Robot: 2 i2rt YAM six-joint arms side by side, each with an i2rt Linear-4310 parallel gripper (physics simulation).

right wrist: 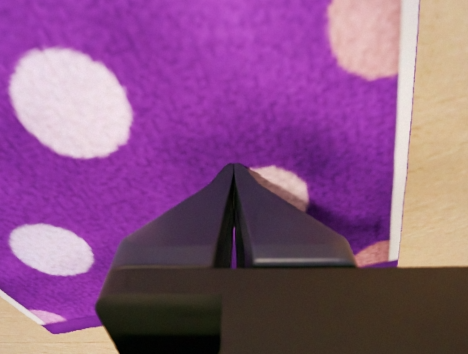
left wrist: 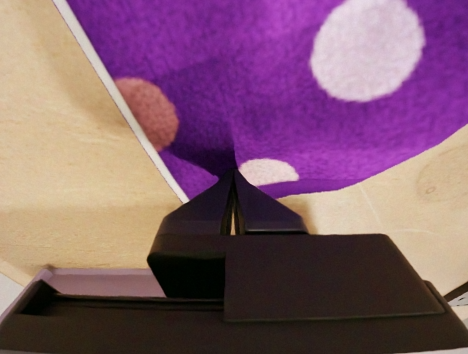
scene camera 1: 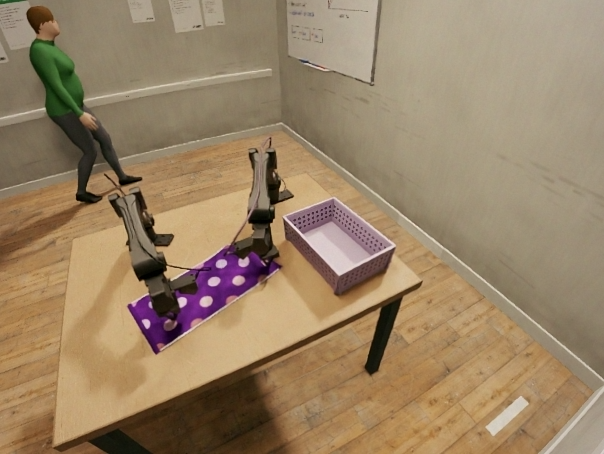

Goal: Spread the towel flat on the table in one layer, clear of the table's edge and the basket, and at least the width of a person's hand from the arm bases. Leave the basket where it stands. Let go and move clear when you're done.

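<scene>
The purple towel point(scene camera 1: 220, 292) point(left wrist: 270, 120) point(right wrist: 200, 100) with white and pink dots lies as a long strip across the table, a pale hem along its front side. It looks folded, but the layers cannot be counted. My left gripper point(scene camera 1: 270, 263) point(left wrist: 233, 176) is shut on the towel near its right end; creases run to the fingertips. My right gripper point(scene camera 1: 171, 318) point(right wrist: 233, 175) is shut on the towel near its left end, where the cloth bunches and a dot is partly drawn in. Both grippers are low, at the cloth. The fingertips are small and partly hidden in scene camera 1.
The lilac basket point(scene camera 1: 362, 274) point(left wrist: 105, 282) stands on the table point(scene camera 1: 240, 350) to the right of the towel, near the right edge. The arm bases point(scene camera 1: 164, 239) point(scene camera 1: 285, 195) are behind the towel. A person point(scene camera 1: 57, 80) stands beyond the table at the left.
</scene>
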